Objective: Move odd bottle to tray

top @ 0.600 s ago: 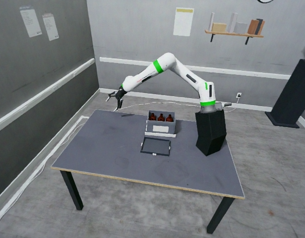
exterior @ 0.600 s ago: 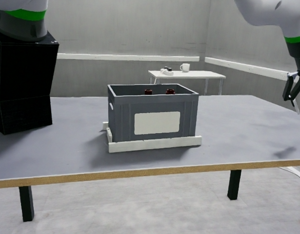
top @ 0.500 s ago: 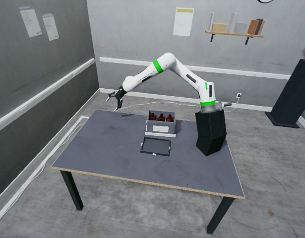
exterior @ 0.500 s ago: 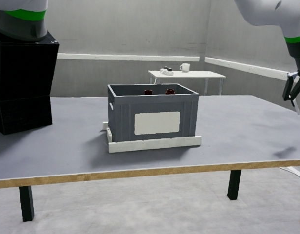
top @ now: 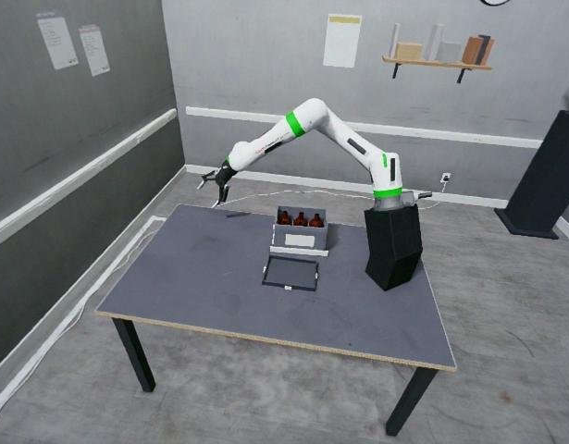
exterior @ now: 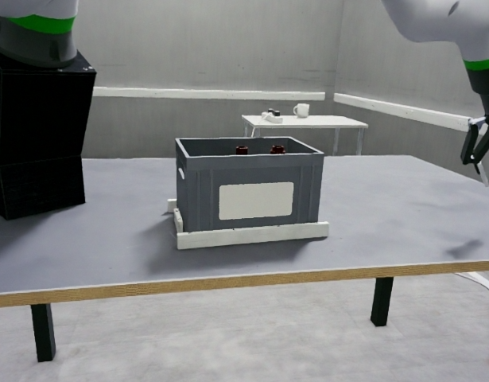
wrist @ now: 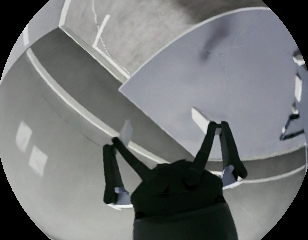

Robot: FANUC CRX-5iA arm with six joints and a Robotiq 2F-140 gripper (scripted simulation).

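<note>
Now: hand 56 cm past the grey crate, 12 cm to the right of it and 6 cm above it. Round my hand: dark tray 55 cm behind, 38 cm to the left, 14 cm below.
</note>
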